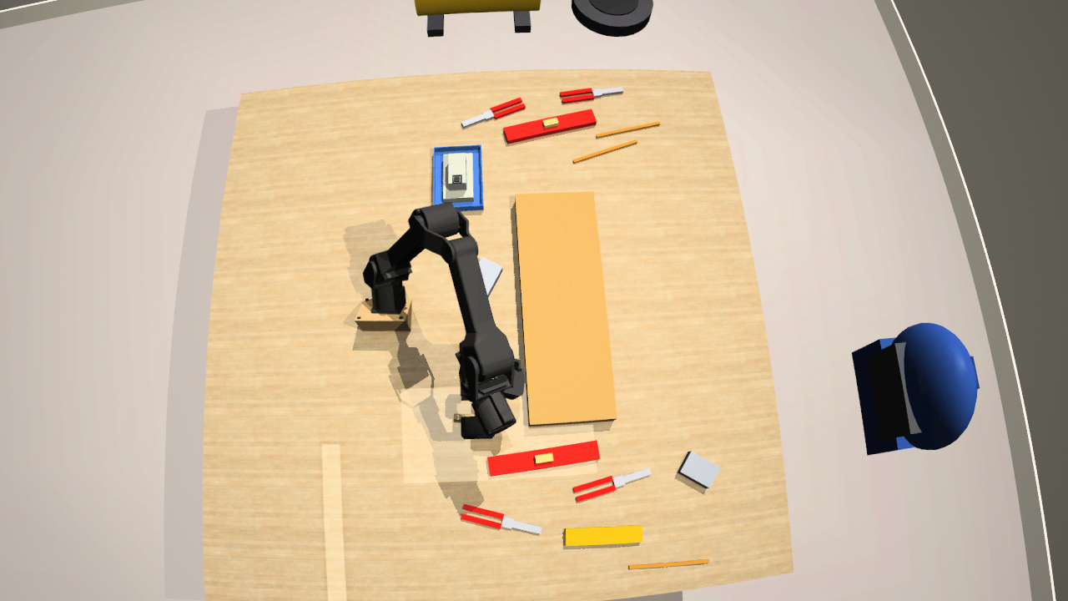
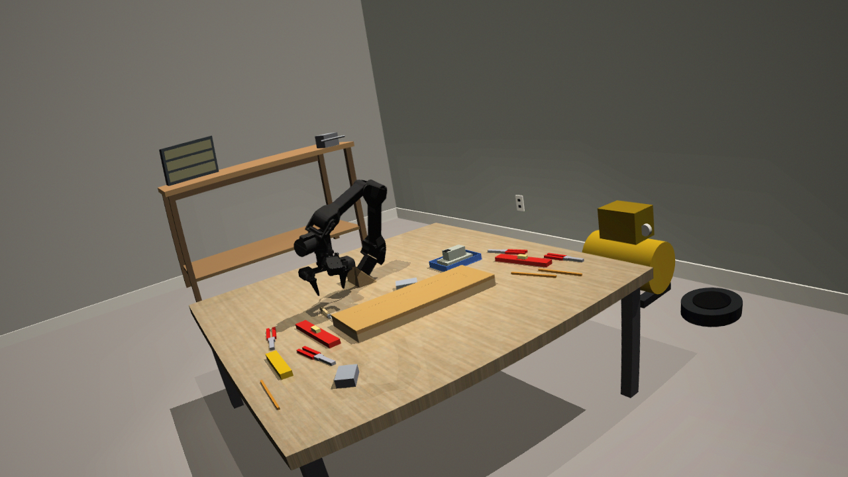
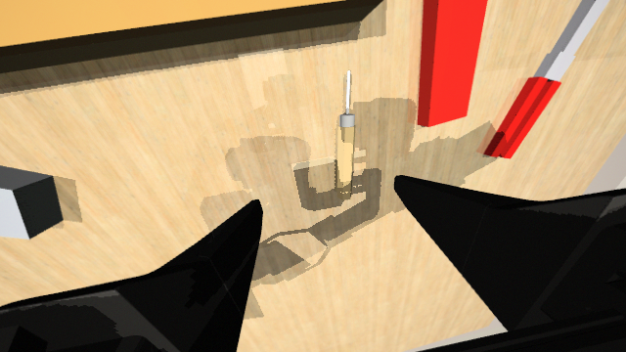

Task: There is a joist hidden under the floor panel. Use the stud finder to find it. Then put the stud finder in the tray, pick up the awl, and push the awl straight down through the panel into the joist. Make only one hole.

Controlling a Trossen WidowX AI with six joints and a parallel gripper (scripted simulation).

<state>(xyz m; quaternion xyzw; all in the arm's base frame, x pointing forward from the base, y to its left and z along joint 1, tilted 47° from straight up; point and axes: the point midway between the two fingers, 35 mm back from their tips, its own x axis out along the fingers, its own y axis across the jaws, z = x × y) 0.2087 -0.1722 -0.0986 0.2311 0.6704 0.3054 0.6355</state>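
The awl is 20 mm ahead of my gripper tip, 30 mm to the right of it and 70 mm below it. Round my gripper tip: yellow block: 270 mm ahead, 270 mm to the right, 60 mm below; stud finder: 80 mm behind, 510 mm to the left, 20 mm below; blue tray: 80 mm behind, 520 mm to the left, 60 mm below.
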